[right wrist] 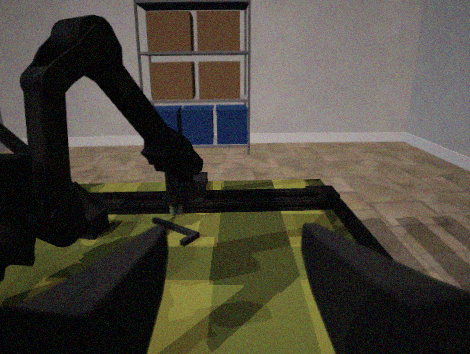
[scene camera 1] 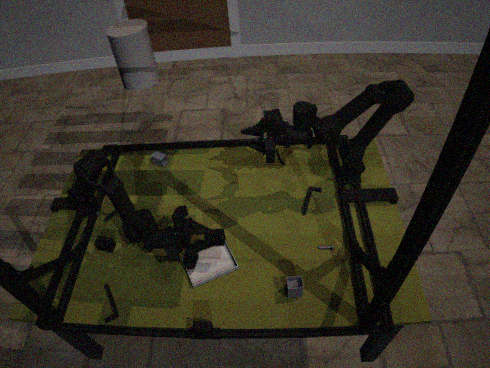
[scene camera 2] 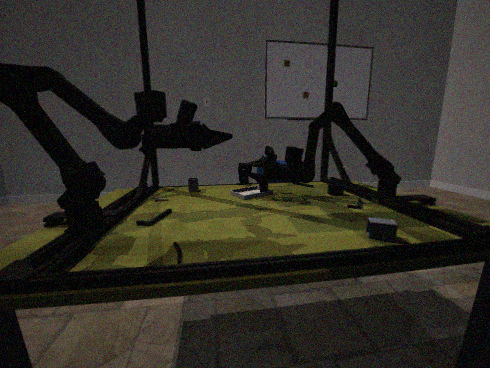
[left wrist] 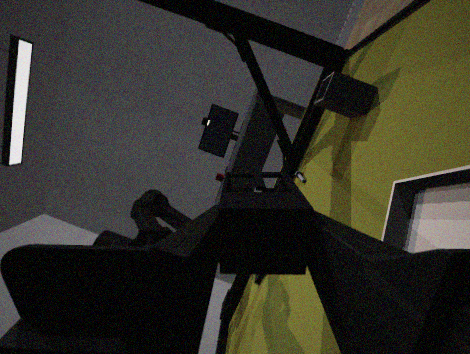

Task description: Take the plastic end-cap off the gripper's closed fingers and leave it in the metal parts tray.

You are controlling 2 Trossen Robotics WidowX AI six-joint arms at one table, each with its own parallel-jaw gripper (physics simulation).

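Where they show: left gripper, fingertip midpoint: (scene camera 1: 215, 237) (scene camera 2: 244, 168) (left wrist: 258, 213); right gripper, fingertip midpoint: (right wrist: 235, 237) (scene camera 1: 240, 136) (scene camera 2: 231, 136); left arm's base at its link origin: (right wrist: 180, 198) (scene camera 1: 88, 208) (scene camera 2: 385, 198); right arm's base at its link origin: (scene camera 1: 350, 176) (scene camera 2: 85, 226).
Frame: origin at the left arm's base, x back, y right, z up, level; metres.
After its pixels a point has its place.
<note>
The metal parts tray (scene camera 1: 212, 266) @(x -0.294, y 0.414, z -0.017 m) (scene camera 2: 250, 196) @(x -0.337, y 0.349, z -0.010 m) (left wrist: 440, 220) @(x -0.335, y 0.433, z -0.017 m) is shallow and pale. It lies on the yellow-green table below my left gripper (scene camera 1: 209, 239) @(x -0.326, y 0.398, z 0.091 m) (scene camera 2: 248, 171) @(x -0.326, y 0.398, z 0.091 m) (left wrist: 264, 220) @(x -0.326, y 0.398, z 0.091 m). The black, blocky plastic end-cap (scene camera 1: 216, 236) @(x -0.329, y 0.403, z 0.101 m) (scene camera 2: 243, 174) @(x -0.337, y 0.393, z 0.070 m) (left wrist: 262, 245) @(x -0.307, y 0.383, z 0.088 m) is at the left gripper's fingertips, with both fingers running into it. The gripper is shut on it, above the tray's far edge; the tips are hidden in the cap. My right gripper (scene camera 1: 245, 131) @(x -0.526, y 0.191, z 0.214 m) (scene camera 2: 231, 135) @(x -0.526, y 0.191, z 0.214 m) (right wrist: 235, 237) @(x -0.526, y 0.191, z 0.214 m) is open and empty, raised over the table's far side in scene camera 1.
A grey open box (scene camera 1: 295, 287) @(x -0.456, y 0.609, z 0.020 m) (scene camera 2: 193, 184) @(x -0.464, y 0.587, z 0.015 m) (left wrist: 350, 96) @(x -0.440, y 0.591, z 0.008 m) stands right of the tray in scene camera 1. Another grey box (scene camera 1: 159, 159) @(x -0.303, y -0.077, z 0.019 m) (scene camera 2: 382, 229) @(x -0.322, y -0.108, z 0.006 m) is near the far left. L-shaped black tools (scene camera 1: 307, 201) @(x -0.669, y 0.359, z -0.009 m) (scene camera 1: 112, 302) @(x 0.013, y 0.385, z -0.010 m), a bolt (scene camera 1: 326, 247) @(x -0.617, y 0.535, z -0.012 m) and a black block (scene camera 1: 105, 243) @(x -0.025, y 0.195, z 0.019 m) lie around. Dark rails edge the table.
</note>
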